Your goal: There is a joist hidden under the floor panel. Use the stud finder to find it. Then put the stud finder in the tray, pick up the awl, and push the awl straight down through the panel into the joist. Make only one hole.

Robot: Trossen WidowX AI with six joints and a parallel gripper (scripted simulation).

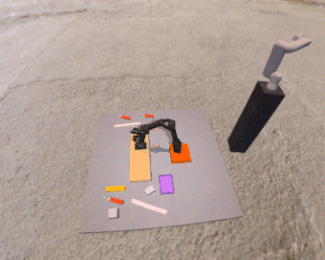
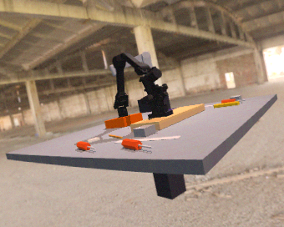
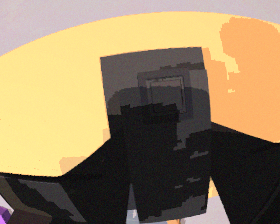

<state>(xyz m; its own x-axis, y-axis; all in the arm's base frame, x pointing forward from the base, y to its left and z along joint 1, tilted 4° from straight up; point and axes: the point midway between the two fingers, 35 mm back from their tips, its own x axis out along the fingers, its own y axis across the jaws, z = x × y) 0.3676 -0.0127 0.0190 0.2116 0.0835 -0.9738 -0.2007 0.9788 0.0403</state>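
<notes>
Now: the purple tray 30 cm behind my gripper tip, 34 cm to the left of it and 5 cm below it. From my gripper tip the other things lie so: stud finder (1 cm ahead, 2 cm above); awl (18 cm behind, 6 cm to the right, 6 cm below); yellow bar (13 cm ahead, 44 cm to the left, 6 cm below).
</notes>
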